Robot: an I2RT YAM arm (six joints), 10 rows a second.
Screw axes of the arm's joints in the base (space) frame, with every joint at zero. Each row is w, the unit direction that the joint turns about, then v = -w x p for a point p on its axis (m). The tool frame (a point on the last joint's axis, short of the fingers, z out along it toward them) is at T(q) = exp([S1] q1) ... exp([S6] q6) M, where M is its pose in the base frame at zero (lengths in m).
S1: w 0 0 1 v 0.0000 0.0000 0.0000
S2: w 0 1 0 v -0.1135 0.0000 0.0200
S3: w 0 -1 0 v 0.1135 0.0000 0.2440
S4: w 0 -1 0 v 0.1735 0.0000 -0.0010
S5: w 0 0 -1 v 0.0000 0.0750 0.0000
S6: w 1 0 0 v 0.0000 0.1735 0.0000
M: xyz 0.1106 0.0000 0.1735 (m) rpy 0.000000 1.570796 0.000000 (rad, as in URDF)
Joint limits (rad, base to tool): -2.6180..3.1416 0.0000..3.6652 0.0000..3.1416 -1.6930..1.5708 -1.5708..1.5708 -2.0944..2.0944
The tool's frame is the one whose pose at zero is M.
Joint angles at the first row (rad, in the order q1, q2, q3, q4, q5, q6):
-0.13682, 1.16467, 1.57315, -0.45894, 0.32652, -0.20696
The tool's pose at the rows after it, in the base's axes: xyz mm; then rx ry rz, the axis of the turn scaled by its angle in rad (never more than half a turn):
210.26 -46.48 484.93 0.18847 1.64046 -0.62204
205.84 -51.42 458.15 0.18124 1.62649 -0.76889
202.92 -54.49 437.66 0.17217 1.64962 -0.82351
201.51 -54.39 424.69 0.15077 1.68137 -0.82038
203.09 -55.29 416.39 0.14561 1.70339 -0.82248
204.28 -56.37 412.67 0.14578 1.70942 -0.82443
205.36 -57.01 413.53 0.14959 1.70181 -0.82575
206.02 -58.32 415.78 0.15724 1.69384 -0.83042
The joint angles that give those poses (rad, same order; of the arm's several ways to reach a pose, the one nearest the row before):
-0.15938, 1.09533, 1.45213, -0.40417, 0.35939, -0.27370
-0.17451, 1.02735, 1.28329, -0.26895, 0.43186, -0.37901
-0.18872, 0.98876, 1.18463, -0.22328, 0.44906, -0.41804
-0.19170, 0.96848, 1.13521, -0.22489, 0.43496, -0.42391
-0.19478, 0.96633, 1.10867, -0.22217, 0.43295, -0.42484
-0.19903, 0.96719, 1.09573, -0.21414, 0.43085, -0.42530
-0.20094, 0.97144, 1.09749, -0.20400, 0.43108, -0.42520
-0.20612, 0.97679, 1.10533, -0.19829, 0.43247, -0.42512

